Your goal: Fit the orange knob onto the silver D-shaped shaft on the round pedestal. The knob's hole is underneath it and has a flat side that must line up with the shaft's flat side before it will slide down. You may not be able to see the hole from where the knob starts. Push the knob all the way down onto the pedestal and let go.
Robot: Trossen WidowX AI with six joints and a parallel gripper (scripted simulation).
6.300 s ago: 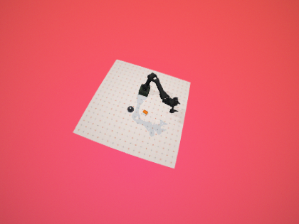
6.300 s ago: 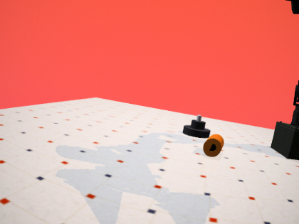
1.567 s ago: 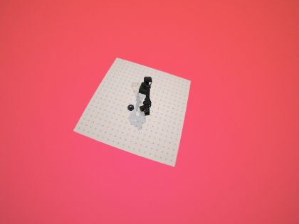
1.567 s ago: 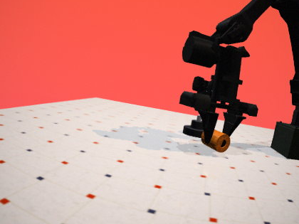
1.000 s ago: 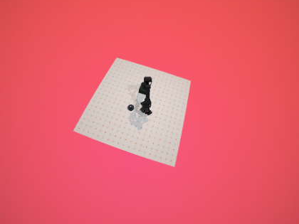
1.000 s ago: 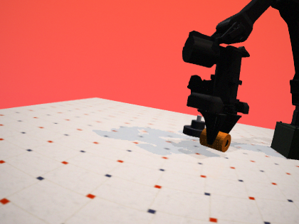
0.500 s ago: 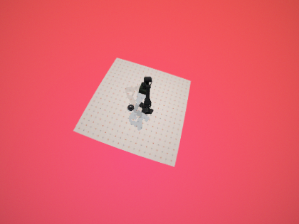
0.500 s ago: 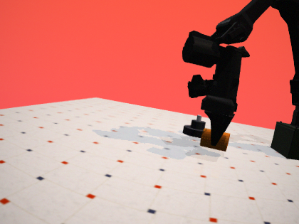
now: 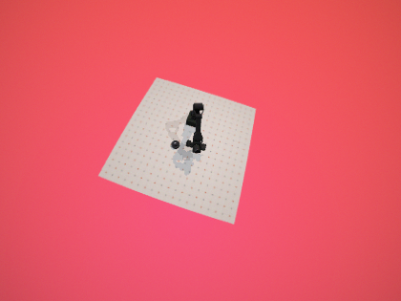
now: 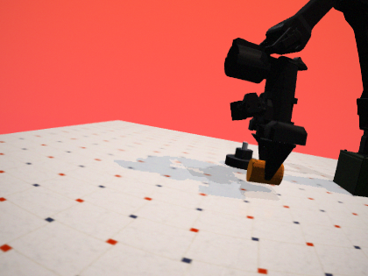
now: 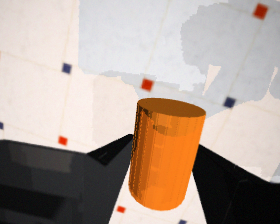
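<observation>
Now: the orange knob 10 mm ahead of my gripper tip and 10 mm above it. Also, from my gripper tip: black round pedestal: 200 mm to the right, 20 mm ahead, 10 mm above.
</observation>
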